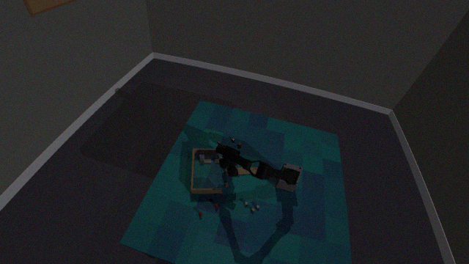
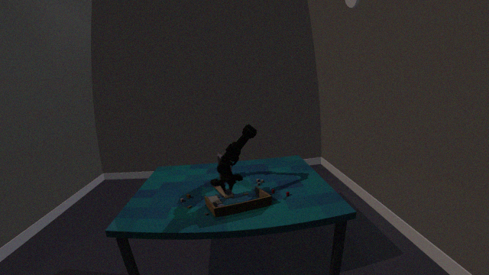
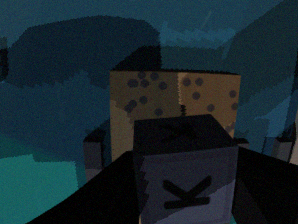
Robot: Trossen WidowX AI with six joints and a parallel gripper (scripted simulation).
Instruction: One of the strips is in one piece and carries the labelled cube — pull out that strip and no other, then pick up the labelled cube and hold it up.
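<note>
Now: gripper tip 70 mm to the left of the strip, 70 mm short of it and 20 mm above it.
</note>
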